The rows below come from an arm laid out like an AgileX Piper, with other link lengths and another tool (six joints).
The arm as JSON. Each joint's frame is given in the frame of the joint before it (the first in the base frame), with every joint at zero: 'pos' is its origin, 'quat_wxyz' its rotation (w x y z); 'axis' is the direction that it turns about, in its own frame. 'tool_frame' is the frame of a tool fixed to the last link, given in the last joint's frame.
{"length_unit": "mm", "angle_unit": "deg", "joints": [
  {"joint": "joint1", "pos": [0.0, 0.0, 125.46], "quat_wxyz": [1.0, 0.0, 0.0, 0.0], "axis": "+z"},
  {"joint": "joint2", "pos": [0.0, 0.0, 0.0], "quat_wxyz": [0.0, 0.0, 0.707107, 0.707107], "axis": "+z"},
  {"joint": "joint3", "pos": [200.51, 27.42, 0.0], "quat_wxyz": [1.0, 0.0, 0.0, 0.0], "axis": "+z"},
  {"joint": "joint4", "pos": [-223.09, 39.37, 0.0], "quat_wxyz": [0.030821, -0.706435, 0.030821, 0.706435], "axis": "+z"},
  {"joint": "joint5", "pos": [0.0, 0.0, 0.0], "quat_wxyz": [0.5, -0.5, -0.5, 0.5], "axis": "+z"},
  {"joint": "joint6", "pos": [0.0, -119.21, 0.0], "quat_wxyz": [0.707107, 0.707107, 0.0, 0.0], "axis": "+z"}
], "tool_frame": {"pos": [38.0, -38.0, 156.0], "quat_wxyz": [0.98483, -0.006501, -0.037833, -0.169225]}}
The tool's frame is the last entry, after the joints.
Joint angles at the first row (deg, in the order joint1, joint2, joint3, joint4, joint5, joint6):
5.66, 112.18, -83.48, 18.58, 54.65, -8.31
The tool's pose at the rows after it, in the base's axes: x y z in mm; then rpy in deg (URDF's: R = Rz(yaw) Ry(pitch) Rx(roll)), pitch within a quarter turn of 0, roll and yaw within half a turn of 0:
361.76 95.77 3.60 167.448 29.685 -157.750
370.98 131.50 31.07 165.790 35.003 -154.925
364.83 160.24 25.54 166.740 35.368 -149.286
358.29 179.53 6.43 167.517 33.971 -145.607
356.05 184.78 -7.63 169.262 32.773 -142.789
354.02 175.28 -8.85 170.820 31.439 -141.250
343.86 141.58 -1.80 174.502 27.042 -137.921
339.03 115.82 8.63 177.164 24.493 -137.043
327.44 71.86 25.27 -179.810 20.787 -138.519
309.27 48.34 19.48 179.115 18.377 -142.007
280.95 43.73 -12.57 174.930 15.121 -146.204
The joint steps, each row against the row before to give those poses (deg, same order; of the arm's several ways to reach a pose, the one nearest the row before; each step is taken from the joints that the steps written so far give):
0.75, -4.72, -4.67, 4.05, 2.11, -1.17
3.10, -1.80, -2.27, 3.49, -0.12, -1.62
4.65, 1.14, -0.15, -0.06, -1.27, -1.17
3.73, 2.99, 0.01, -0.76, -1.95, -0.21
2.00, 1.99, 0.06, -1.64, -1.47, 0.00
-0.25, -0.23, 0.00, -1.87, 1.18, 0.00
-1.53, -2.38, -0.01, -5.28, 5.58, 0.06
-1.34, -2.34, 0.01, -3.74, 3.59, 0.69
-3.26, -4.31, 1.11, -4.72, 5.12, 1.15
-3.21, -2.71, 4.60, -0.25, 0.71, 0.05
-1.94, -0.20, 8.14, 2.32, -3.27, 0.00

